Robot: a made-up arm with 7 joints. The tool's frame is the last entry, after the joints.
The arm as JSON. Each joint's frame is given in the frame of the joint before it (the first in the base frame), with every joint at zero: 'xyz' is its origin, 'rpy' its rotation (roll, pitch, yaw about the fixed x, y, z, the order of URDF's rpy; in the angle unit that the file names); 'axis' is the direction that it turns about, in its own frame. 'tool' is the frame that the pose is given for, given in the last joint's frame.
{
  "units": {
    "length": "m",
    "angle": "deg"
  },
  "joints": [
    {
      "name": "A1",
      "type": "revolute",
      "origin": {
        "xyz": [
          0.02,
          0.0,
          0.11
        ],
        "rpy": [
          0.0,
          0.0,
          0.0
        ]
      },
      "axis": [
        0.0,
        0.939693,
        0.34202
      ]
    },
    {
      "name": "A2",
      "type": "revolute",
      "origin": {
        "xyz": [
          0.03,
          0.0,
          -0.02
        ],
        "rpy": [
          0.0,
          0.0,
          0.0
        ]
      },
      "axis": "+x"
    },
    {
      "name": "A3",
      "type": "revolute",
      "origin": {
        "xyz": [
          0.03,
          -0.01,
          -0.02
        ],
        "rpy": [
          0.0,
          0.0,
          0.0
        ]
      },
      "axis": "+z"
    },
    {
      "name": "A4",
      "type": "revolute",
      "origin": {
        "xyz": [
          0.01,
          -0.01,
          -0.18
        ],
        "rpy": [
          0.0,
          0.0,
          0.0
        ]
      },
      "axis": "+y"
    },
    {
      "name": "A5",
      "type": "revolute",
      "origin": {
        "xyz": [
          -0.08,
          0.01,
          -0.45
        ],
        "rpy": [
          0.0,
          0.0,
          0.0
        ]
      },
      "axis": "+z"
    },
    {
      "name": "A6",
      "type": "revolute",
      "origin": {
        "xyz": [
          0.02,
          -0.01,
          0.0
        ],
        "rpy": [
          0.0,
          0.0,
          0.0
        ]
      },
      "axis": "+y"
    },
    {
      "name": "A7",
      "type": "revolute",
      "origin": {
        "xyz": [
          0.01,
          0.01,
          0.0
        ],
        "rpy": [
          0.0,
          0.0,
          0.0
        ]
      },
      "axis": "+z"
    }
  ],
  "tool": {
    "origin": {
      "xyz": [
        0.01,
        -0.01,
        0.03
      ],
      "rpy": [
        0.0,
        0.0,
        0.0
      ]
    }
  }
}
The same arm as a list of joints. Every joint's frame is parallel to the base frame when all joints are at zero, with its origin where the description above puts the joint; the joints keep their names.
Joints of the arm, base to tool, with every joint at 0 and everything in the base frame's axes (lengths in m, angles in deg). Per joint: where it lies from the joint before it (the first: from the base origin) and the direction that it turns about. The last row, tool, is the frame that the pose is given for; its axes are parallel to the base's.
A1: axis 0 0.9397 0.342 offset 0.0200 0.0000 0.1100
A2: axis 1 0 0 offset 0.0300 0.0000 -0.0200
A3: axis 0 0 1 offset 0.0300 -0.0100 -0.0200
A4: axis 0 1 0 offset 0.0100 -0.0100 -0.1800
A5: axis 0 0 1 offset -0.0800 0.0100 -0.4500
A6: axis 0 1 0 offset 0.0200 -0.0100 0.0000
A7: axis 0 0 1 offset 0.0100 0.0100 0.0000
tool: offset 0.0100 -0.0100 0.0300

